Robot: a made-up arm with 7 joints.
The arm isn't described. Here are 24 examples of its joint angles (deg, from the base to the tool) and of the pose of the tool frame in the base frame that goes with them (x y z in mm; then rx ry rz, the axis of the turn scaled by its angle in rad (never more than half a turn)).
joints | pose
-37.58 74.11 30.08 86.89 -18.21 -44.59 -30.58 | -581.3 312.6 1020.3 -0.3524 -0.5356 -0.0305
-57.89 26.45 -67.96 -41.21 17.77 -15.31 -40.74 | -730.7 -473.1 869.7 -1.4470 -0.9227 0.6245
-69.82 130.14 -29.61 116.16 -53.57 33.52 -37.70 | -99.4 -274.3 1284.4 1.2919 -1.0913 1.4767
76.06 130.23 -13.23 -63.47 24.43 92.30 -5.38 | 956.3 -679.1 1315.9 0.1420 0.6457 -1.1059
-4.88 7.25 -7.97 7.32 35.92 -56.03 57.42 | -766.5 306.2 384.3 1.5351 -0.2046 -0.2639
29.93 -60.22 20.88 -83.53 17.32 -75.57 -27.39 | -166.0 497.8 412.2 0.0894 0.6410 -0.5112
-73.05 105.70 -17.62 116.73 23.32 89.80 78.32 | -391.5 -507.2 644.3 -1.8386 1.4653 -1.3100
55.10 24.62 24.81 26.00 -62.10 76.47 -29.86 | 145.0 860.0 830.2 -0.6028 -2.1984 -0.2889
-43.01 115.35 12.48 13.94 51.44 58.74 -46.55 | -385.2 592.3 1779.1 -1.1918 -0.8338 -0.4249
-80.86 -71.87 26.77 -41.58 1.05 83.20 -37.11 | -292.5 -410.5 -245.2 2.2674 -1.2480 -0.5123
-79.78 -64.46 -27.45 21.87 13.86 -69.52 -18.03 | -69.6 159.7 -215.6 0.8067 -1.2030 0.6657
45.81 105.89 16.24 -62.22 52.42 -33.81 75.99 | 911.9 -231.5 1393.2 -0.5442 -0.9761 2.7830
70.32 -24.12 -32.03 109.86 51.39 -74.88 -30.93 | 386.3 -288.1 94.0 -0.7777 -1.7441 -0.3918
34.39 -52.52 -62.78 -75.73 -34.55 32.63 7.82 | 378.2 635.8 225.0 -0.7770 -0.5966 -0.4694
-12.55 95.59 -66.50 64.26 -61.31 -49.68 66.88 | -359.9 -89.9 1333.7 -0.0952 1.2824 1.5816
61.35 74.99 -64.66 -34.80 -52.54 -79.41 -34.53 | 324.6 655.3 1108.8 -0.6413 2.0776 1.2807
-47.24 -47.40 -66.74 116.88 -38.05 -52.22 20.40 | 416.1 129.3 70.4 0.6141 2.8283 -1.0440
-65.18 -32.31 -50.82 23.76 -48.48 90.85 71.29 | -51.1 -321.2 -98.7 0.3525 0.3376 -2.2367
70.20 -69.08 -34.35 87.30 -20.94 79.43 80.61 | 366.4 -620.2 187.7 -1.9731 0.9429 2.1181
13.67 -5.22 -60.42 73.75 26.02 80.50 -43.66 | -27.3 -346.5 -159.2 -0.8642 2.6258 -0.2159
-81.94 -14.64 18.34 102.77 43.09 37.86 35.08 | -609.2 348.7 118.7 -1.8465 1.2998 0.6469
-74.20 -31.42 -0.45 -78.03 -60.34 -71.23 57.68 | -576.0 -169.8 615.1 -0.6697 1.3508 1.1020
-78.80 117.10 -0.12 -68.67 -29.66 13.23 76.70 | -187.8 676.0 997.1 -0.1078 2.0653 -0.7479
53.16 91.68 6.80 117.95 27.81 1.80 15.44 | 269.6 755.4 609.1 -0.1077 -1.9070 -0.9649
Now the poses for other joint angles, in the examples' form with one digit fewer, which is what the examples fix.
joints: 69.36 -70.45 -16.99 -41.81 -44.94 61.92 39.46
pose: 482 423 -1 -0.707 -1.155 0.666
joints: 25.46 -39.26 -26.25 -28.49 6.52 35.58 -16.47
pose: -268 703 -65 -0.758 -1.860 -0.552
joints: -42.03 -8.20 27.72 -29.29 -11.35 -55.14 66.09
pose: -632 -205 771 1.329 1.111 0.541
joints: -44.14 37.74 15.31 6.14 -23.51 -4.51 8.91
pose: -681 -152 1170 0.581 -0.125 0.799
